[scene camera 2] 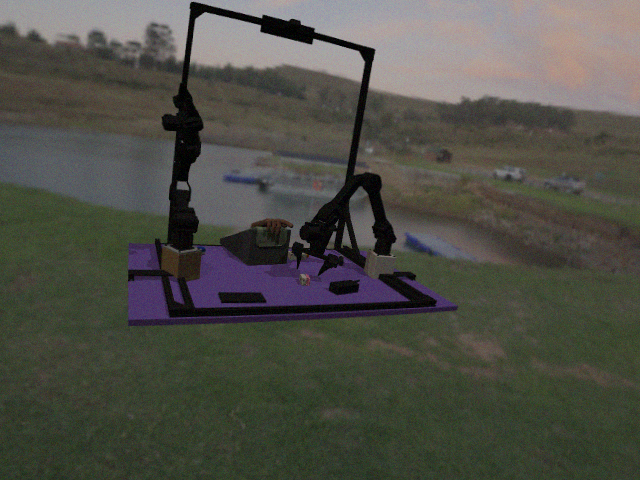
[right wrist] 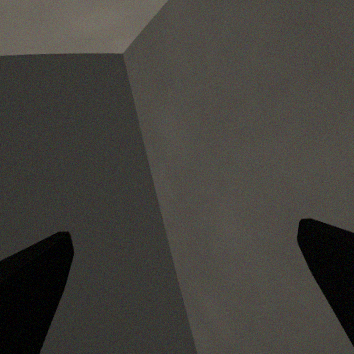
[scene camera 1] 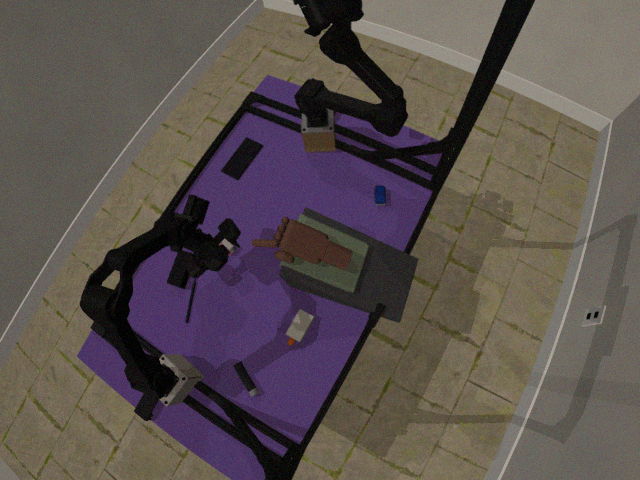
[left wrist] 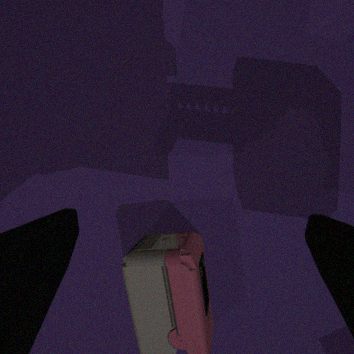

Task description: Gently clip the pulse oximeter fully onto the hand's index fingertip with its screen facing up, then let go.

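Where they show: left gripper, fingertip midpoint: (scene camera 2: 307, 272) (left wrist: 194, 223); right gripper, fingertip midpoint: (scene camera 2: 184, 90) (right wrist: 186, 236); left arm's base, origin of the base link: (scene camera 2: 382, 253) (scene camera 1: 164, 380); right arm's base, origin of the base link: (scene camera 2: 182, 247) (scene camera 1: 317, 118).
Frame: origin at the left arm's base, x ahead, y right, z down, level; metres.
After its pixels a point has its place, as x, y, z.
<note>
The pulse oximeter (scene camera 1: 227, 245) @[0.394, -0.131, 0.074] (scene camera 2: 305, 279) @[0.397, -0.169, 0.078] (left wrist: 170, 295) @[0.386, -0.133, 0.074], white on one half and pink on the other, stands on its side on the purple mat. Its dark screen faces sideways, at the right of it in the left wrist view. My left gripper (scene camera 2: 309, 271) @[0.370, -0.104, 0.071] (left wrist: 194, 223) @[0.370, -0.104, 0.071] is open and empty above it, with the fingers spread wide to either side. The brown hand (scene camera 1: 307, 241) @[0.513, 0.104, -0.082] (scene camera 2: 271, 223) @[0.511, 0.041, -0.083] rests palm down on a green pad (scene camera 1: 360, 258) @[0.572, 0.222, 0.004], its index finger (scene camera 1: 263, 242) pointing toward the oximeter, apart from it. My right gripper (right wrist: 186, 236) @[0.901, -0.201, -0.543] is open and empty, raised far from the mat.
The dark wedge (scene camera 1: 390, 281) @[0.579, 0.319, 0.057] (scene camera 2: 258, 253) @[0.548, 0.046, 0.051] bears the pad. A black box (scene camera 1: 178, 270) @[0.242, -0.208, 0.071] (scene camera 2: 343, 287) @[0.267, -0.245, 0.076] and thin rod (scene camera 1: 190, 304) @[0.185, -0.119, 0.098] lie near the left arm. A black slab (scene camera 1: 242, 158) @[0.654, -0.307, 0.097] (scene camera 2: 241, 297) @[0.660, -0.320, 0.097], blue object (scene camera 1: 379, 194) @[0.785, 0.148, 0.073], white box (scene camera 1: 299, 325) @[0.338, 0.186, 0.077] and dark cylinder (scene camera 1: 245, 377) @[0.132, 0.153, 0.081] lie farther off.
</note>
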